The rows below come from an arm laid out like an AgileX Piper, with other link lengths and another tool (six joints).
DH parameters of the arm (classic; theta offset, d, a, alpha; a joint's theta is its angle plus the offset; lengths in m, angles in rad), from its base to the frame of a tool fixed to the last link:
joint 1: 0 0.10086 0 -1.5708
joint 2: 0.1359 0 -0.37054 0
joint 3: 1.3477 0 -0.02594 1.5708
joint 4: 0 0.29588 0 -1.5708
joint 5: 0 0 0 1.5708
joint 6: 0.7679 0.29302 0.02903 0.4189
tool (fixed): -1.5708 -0.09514 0 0
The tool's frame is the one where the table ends.
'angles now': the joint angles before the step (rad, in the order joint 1, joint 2, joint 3, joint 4, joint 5, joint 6). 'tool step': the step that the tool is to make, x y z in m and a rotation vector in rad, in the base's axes. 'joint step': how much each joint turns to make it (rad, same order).
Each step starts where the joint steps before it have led.
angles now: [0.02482, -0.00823, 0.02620, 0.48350, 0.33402, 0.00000]
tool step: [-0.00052, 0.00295, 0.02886, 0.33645, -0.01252, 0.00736]
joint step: [-0.00004, 0.00002, 0.00000, 0.33590, -0.02609, -0.00015]
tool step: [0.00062, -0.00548, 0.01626, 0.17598, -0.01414, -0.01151]
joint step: [0.00008, -0.00004, 0.00000, 0.17410, -0.03001, 0.00028]
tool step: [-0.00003, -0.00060, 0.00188, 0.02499, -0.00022, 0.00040]
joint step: [-0.00003, 0.00006, 0.00000, 0.02517, -0.00158, -0.00024]
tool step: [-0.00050, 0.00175, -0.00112, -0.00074, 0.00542, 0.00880]
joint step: [-0.00001, 0.00001, 0.00000, 0.00005, 0.01037, -0.00004]
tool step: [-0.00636, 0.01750, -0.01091, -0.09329, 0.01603, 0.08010]
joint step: [-0.00001, -0.00007, 0.00001, -0.00014, 0.08321, -0.09184]
